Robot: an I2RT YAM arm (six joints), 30 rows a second.
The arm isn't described. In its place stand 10 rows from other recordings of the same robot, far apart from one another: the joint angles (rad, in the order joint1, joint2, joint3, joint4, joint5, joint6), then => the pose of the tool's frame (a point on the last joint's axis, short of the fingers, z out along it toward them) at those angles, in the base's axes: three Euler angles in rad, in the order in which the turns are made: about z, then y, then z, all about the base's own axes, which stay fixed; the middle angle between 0 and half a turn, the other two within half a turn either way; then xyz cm.
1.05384 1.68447 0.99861 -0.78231 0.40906 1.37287 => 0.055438, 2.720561, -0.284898, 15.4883, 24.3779, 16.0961
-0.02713 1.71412 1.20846 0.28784 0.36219 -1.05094 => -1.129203, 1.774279, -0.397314, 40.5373, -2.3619, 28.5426
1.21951 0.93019 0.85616 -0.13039 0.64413 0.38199 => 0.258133, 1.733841, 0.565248, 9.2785, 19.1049, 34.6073
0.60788 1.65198 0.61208 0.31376 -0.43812 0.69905 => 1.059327, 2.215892, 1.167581, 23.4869, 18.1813, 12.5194
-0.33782 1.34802 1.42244 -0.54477 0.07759 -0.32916 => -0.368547, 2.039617, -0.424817, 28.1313, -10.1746, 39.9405
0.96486 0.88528 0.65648 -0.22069 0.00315 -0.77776 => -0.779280, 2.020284, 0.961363, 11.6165, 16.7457, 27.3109
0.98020 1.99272 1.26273 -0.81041 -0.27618 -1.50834 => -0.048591, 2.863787, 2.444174, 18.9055, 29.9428, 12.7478
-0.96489 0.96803 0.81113 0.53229 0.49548 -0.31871 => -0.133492, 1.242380, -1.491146, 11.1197, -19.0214, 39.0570
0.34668 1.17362 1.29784 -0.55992 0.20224 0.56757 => 0.474331, 1.997029, 0.124249, 23.9681, 7.8987, 40.0894
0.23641 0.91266 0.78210 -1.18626 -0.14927 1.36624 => 1.886500, 2.847818, 0.775763, 13.1648, 3.7162, 24.4253
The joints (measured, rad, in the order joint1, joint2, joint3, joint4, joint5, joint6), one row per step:
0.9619 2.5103 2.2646 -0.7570 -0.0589 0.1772
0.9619 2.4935 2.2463 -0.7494 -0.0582 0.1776
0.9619 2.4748 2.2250 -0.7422 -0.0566 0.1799
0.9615 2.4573 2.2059 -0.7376 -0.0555 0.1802
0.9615 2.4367 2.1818 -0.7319 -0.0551 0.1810
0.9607 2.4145 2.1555 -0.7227 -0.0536 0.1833
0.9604 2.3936 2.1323 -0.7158 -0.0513 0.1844
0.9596 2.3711 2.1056 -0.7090 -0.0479 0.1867
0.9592 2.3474 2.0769 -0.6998 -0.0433 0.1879
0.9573 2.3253 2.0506 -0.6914 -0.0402 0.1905
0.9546 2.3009 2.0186 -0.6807 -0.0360 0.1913
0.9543 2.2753 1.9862 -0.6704 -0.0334 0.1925
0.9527 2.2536 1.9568 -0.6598 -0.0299 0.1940
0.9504 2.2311 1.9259 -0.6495 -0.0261 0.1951
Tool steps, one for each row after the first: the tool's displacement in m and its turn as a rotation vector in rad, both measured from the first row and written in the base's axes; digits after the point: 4 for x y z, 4 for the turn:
-0.0012 -0.0017 0.0035 0.0048 -0.0038 -0.0007
-0.0026 -0.0039 0.0071 0.0084 -0.0064 -0.0035
-0.0039 -0.0062 0.0104 0.0104 -0.0087 -0.0048
-0.0058 -0.0089 0.0139 0.0122 -0.0099 -0.0057
-0.0073 -0.0119 0.0176 0.0163 -0.0127 -0.0092
-0.0090 -0.0148 0.0213 0.0193 -0.0164 -0.0117
-0.0108 -0.0183 0.0248 0.0204 -0.0191 -0.0163
-0.0128 -0.0218 0.0282 0.0220 -0.0241 -0.0202
-0.0141 -0.0256 0.0314 0.0247 -0.0274 -0.0260
-0.0155 -0.0302 0.0340 0.0255 -0.0316 -0.0317
-0.0181 -0.0343 0.0370 0.0275 -0.0348 -0.0345
-0.0198 -0.0383 0.0389 0.0286 -0.0382 -0.0393
-0.0214 -0.0428 0.0406 0.0287 -0.0413 -0.0446

